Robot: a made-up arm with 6 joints. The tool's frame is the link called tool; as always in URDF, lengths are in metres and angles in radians. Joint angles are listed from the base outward. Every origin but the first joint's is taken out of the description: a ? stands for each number. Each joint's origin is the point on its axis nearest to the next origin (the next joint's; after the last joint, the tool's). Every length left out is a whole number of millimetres.
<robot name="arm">
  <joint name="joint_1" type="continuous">
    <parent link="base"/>
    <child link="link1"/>
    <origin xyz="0.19 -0.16 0.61" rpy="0 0 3.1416"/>
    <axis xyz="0 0 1"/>
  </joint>
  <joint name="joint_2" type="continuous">
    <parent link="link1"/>
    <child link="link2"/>
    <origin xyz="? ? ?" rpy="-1.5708 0 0"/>
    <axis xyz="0 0 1"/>
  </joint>
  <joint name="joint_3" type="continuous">
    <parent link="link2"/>
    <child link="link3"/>
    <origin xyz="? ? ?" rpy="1.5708 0 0"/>
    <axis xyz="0 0 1"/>
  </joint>
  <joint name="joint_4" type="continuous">
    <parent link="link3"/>
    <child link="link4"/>
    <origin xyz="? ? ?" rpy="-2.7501 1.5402 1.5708"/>
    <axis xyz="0 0 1"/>
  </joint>
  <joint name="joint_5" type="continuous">
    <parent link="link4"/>
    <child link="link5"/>
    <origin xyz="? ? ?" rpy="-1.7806 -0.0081 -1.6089"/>
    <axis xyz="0 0 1"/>
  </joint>
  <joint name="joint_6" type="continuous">
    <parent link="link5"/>
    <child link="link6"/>
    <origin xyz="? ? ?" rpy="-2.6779 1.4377 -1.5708"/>
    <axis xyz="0 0 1"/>
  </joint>
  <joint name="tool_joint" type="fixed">
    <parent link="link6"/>
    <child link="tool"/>
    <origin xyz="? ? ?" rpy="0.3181 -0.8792 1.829"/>
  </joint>
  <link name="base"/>
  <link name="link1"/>
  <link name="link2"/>
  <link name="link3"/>
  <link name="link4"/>
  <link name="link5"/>
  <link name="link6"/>
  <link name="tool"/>
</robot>
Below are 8 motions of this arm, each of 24 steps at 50 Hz.
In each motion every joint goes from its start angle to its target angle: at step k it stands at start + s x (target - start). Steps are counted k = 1, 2, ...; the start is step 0. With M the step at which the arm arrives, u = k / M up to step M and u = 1 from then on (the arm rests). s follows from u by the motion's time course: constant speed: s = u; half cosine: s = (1 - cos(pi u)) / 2; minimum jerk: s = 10 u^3 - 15 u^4 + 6 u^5.
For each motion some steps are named. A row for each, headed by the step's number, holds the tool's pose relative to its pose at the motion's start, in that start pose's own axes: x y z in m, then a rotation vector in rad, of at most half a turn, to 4 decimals.
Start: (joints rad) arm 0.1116 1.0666 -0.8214 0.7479 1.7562 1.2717
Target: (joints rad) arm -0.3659 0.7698 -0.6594 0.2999 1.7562 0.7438
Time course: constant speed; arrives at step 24
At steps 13, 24:
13: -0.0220 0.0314 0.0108 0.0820 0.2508 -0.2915
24: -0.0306 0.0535 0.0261 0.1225 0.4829 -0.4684

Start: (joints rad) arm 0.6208 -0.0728 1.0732 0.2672 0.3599 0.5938
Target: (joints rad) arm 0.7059 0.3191 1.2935 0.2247 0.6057 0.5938
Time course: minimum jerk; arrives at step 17
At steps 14, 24:
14: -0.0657 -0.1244 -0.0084 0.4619 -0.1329 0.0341
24: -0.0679 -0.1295 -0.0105 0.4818 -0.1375 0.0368

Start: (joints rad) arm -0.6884 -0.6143 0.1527 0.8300 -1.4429 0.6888
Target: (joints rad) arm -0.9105 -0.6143 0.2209 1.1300 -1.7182 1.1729
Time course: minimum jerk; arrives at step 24
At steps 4, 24:
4: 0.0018 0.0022 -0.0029 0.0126 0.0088 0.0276
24: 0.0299 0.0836 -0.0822 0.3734 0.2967 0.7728

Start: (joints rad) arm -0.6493 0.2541 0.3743 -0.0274 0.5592 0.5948
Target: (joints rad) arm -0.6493 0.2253 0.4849 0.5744 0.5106 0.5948
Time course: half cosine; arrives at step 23
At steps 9, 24:
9: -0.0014 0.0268 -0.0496 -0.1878 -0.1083 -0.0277
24: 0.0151 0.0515 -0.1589 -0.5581 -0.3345 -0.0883

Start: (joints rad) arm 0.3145 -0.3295 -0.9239 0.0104 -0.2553 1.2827
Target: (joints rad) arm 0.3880 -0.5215 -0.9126 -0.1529 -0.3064 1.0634
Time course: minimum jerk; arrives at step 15
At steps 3, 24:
3: -0.0040 0.0029 0.0014 -0.0128 -0.0152 0.0007
24: -0.0785 0.0474 0.0136 -0.2064 -0.2759 0.0062

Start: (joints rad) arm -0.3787 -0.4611 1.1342 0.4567 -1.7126 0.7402
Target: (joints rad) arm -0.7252 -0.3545 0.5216 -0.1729 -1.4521 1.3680
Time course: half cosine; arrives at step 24
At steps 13, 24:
13: -0.1363 -0.3116 -0.0296 0.6832 -0.1481 -0.4569
24: -0.3381 -0.4351 -0.1434 1.1122 -0.3814 -0.8317

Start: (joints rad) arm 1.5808 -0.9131 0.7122 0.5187 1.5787 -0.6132
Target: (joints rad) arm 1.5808 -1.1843 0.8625 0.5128 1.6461 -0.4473
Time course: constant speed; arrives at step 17
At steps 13, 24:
13: 0.0032 0.0054 -0.0208 0.1568 -0.1046 -0.0594
24: 0.0053 0.0069 -0.0269 0.2009 -0.1424 -0.0736

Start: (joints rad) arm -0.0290 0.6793 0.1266 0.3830 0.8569 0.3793
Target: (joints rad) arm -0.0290 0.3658 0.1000 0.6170 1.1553 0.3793
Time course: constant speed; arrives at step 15
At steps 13, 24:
13: 0.0126 0.0220 -0.0837 -0.1014 -0.1780 -0.4673
24: 0.0161 0.0226 -0.0955 -0.1076 -0.2101 -0.5395

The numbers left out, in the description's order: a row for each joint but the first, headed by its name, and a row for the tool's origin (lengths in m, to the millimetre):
joint_2: -0.04 0.02 0
joint_3: -0.02 -0.076 0
joint_4: -0.003 -0.128 0
joint_5: 0.024 -0.29 0
joint_6: 0.036 0.168 0
tool: 0.042 -0.054 0

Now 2 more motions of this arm.
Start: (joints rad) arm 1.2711 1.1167 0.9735 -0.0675 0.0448 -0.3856
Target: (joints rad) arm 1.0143 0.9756 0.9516 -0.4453 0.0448 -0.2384
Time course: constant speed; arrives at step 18
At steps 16, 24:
16: 0.0456 -0.0464 0.0229 0.2073 0.1256 -0.0574
24: 0.0504 -0.0529 0.0249 0.2354 0.1382 -0.0668

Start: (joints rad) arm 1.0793 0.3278 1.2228 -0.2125 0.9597 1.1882
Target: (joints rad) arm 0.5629 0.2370 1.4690 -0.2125 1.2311 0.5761
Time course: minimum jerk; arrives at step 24
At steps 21, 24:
21: 0.0275 0.0100 -0.0152 -0.2905 -0.2346 -0.8383
24: 0.0282 0.0100 -0.0154 -0.2944 -0.2358 -0.8527

